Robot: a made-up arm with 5 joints.
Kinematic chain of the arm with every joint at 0, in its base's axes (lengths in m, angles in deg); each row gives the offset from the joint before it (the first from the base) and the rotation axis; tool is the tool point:
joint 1: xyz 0 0 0.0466 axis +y
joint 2: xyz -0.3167 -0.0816 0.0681 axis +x
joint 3: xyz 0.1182 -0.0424 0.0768 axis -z
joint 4: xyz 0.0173 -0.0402 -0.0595 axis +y
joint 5: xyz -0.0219 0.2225 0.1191 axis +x
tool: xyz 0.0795 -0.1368 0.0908
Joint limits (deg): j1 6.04..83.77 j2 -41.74..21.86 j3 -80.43..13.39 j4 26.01..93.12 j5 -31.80..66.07
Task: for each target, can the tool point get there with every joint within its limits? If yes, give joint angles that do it. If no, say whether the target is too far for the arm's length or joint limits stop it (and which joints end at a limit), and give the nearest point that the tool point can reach.
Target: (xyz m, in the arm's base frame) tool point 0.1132 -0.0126 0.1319
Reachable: yes | joints 70.26 -27.49 -17.08 44.47 18.95
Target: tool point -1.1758 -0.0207 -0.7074
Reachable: no: too far | nearest point -0.2774 0.0720 -0.0672 | short by 1.107 m
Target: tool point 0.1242 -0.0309 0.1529
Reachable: yes | joints 64.83 -24.63 -10.28 39.40 20.05
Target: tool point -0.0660 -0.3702 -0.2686
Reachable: no: joint limits stop it (at a limit: joint 1, joint 2, joint 3, joint 4, joint 5) | nearest point 0.0361 -0.1158 -0.0524 | short by 0.349 m
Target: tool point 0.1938 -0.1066 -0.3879
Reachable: no: joint limits stop it (at a limit: joint 1, joint 3, joint 5) | nearest point 0.1233 -0.0958 -0.0508 | short by 0.345 m
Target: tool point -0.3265 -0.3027 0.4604
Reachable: no: joint limits stop it (at a limit: joint 1, joint 2, joint 3, joint 4, joint 5) | nearest point -0.2420 -0.0193 0.4185 | short by 0.299 m
